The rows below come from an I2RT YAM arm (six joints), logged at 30 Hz.
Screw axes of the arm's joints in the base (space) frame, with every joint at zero. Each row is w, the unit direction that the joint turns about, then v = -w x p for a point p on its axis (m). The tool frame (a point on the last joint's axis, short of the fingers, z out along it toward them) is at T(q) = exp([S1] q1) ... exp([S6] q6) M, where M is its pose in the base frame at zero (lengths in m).
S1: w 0 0 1 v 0.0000 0.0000 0.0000
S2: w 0 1 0 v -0.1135 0.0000 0.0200
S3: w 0 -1 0 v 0.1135 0.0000 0.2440
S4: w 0 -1 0 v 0.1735 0.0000 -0.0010
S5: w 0 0 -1 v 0.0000 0.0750 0.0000
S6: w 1 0 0 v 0.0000 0.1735 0.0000
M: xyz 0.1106 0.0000 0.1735 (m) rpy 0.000 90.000 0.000 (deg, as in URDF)
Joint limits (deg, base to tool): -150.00..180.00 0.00..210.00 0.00..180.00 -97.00..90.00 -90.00..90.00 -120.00..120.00
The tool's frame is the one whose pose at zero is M.
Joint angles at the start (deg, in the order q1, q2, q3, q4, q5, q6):
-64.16 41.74 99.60 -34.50 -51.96 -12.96
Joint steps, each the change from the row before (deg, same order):
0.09 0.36 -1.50 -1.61 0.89 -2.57
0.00 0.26 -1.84 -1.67 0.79 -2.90
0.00 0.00 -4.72 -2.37 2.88 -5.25
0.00 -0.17 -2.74 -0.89 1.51 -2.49
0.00 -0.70 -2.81 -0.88 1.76 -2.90
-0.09 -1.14 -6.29 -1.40 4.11 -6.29
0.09 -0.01 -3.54 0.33 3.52 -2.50
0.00 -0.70 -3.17 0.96 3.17 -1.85
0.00 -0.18 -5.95 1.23 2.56 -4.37
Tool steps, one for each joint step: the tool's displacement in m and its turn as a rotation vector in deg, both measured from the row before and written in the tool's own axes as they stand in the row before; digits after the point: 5 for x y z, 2 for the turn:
0.01181 -0.00375 0.00450 0.26 2.27 0.17
0.01321 -0.00314 0.00490 0.06 2.52 0.02
0.02858 -0.00450 0.00952 1.01 5.39 0.09
0.01500 -0.00104 0.00554 0.37 2.79 0.03
0.01361 0.00148 0.00345 0.58 2.69 -0.78
0.03130 0.00333 0.00980 0.96 6.35 -1.89
0.01779 0.00017 0.00963 1.25 4.07 -0.52
0.01299 0.00219 0.00572 1.70 2.95 -0.99
0.02656 0.00606 0.01626 -0.67 4.57 -1.96

